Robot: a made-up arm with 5 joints.
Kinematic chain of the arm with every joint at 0, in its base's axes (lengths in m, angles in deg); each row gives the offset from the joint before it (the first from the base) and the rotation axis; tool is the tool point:
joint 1: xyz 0 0 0.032 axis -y
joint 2: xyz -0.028 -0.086 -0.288 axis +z
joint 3: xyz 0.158 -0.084 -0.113 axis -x
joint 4: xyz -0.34 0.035 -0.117 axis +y
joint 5: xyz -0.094 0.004 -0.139 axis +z
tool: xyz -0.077 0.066 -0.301
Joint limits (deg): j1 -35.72..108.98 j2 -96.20..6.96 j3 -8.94..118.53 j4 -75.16..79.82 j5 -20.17..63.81
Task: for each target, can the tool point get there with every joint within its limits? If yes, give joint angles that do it. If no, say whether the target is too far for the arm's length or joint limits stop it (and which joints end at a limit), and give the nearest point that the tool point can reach.
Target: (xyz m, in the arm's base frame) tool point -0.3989 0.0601 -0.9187
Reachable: yes | joints -6.00 -70.33 17.84 -18.05 25.79
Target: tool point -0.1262 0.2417 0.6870
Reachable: no: joint limits stop it (at a limit: joint 1, joint 2, joint 3, joint 5) | nearest point -0.5557 0.2283 0.2860 | short by 0.588 m
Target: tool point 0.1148 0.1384 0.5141
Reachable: no: joint limits stop it (at a limit: joint 1, joint 2, joint 3, joint 4, joint 5) | nearest point 0.3808 0.5453 0.2594 | short by 0.549 m
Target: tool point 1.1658 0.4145 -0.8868
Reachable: no: too far | nearest point 0.7825 0.2393 -0.5847 | short by 0.519 m
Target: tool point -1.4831 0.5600 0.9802
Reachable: no: too far | nearest point -0.7585 0.1746 0.2203 | short by 1.118 m
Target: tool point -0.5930 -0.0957 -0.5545
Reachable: yes | joints 17.85 -71.65 98.32 -19.56 27.24
